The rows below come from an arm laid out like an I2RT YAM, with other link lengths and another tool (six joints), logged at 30 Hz.
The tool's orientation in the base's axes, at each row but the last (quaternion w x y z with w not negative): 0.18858 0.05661 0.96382 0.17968; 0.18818 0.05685 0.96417 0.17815; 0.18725 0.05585 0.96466 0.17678; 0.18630 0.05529 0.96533 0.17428; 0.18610 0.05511 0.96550 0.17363; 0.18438 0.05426 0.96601 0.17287; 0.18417 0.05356 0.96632 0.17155; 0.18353 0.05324 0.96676 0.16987; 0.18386 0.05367 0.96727 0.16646; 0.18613 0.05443 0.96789 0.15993; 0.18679 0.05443 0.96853 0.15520
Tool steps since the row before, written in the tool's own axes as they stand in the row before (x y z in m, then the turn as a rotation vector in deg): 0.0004 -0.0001 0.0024 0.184 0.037 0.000; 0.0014 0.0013 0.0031 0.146 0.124 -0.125; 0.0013 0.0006 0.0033 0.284 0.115 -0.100; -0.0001 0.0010 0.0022 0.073 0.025 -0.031; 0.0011 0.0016 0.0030 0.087 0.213 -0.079; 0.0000 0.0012 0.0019 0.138 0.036 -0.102; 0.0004 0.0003 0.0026 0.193 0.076 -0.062; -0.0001 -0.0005 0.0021 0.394 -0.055 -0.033; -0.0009 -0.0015 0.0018 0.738 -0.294 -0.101; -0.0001 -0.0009 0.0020 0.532 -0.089 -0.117; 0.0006 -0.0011 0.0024 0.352 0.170 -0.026
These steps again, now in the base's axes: 0.0005 0.0008 -0.0022 -0.168 0.067 -0.050; 0.0000 0.0025 -0.0027 -0.177 0.101 0.103; 0.0001 0.0018 -0.0031 -0.296 0.124 0.031; 0.0010 0.0016 -0.0015 -0.078 0.026 0.011; 0.0002 0.0026 -0.0024 -0.101 0.189 0.115; 0.0008 0.0017 -0.0012 -0.165 0.025 0.055; 0.0006 0.0012 -0.0023 -0.199 0.084 0.016; 0.0009 0.0002 -0.0020 -0.380 0.003 -0.123; 0.0014 -0.0010 -0.0018 -0.734 -0.185 -0.261; 0.0008 -0.0003 -0.0020 -0.540 -0.030 -0.109; 0.0003 -0.0003 -0.0027 -0.327 0.211 -0.044
